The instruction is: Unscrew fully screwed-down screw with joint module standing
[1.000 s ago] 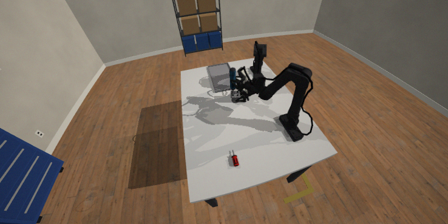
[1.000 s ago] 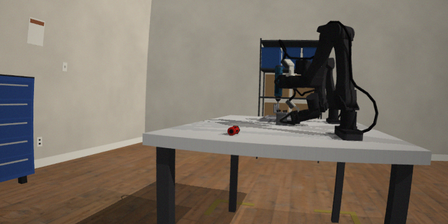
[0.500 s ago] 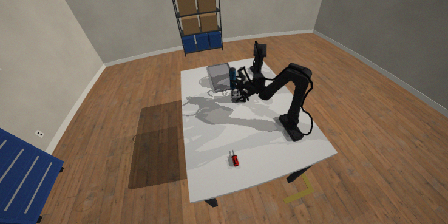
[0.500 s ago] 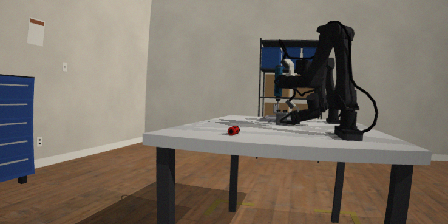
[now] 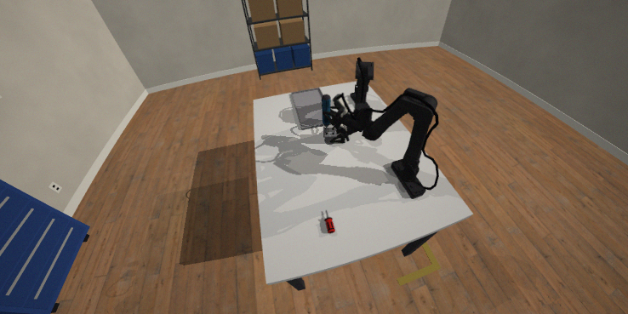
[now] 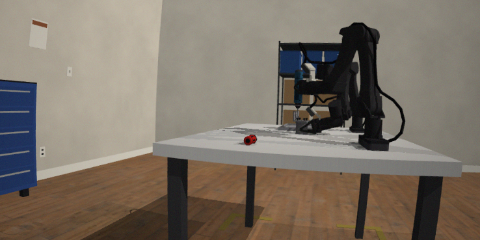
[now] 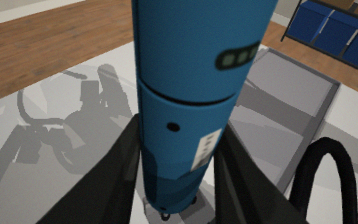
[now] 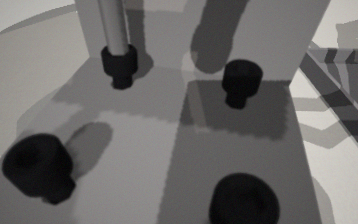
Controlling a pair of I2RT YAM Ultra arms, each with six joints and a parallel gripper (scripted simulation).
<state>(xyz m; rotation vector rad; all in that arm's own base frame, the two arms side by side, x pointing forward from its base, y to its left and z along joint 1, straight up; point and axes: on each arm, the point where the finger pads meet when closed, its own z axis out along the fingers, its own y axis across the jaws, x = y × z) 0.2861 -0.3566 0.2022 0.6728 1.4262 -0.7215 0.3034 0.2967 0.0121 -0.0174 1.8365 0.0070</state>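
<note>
Now: the joint module 10 mm above my right hand. Round my right hand: bit (70 mm above, 20 mm ahead, 10 mm to the left); flat grey tray (340 mm to the right, 40 mm ahead, 20 mm below); grey bracket (50 mm above).
</note>
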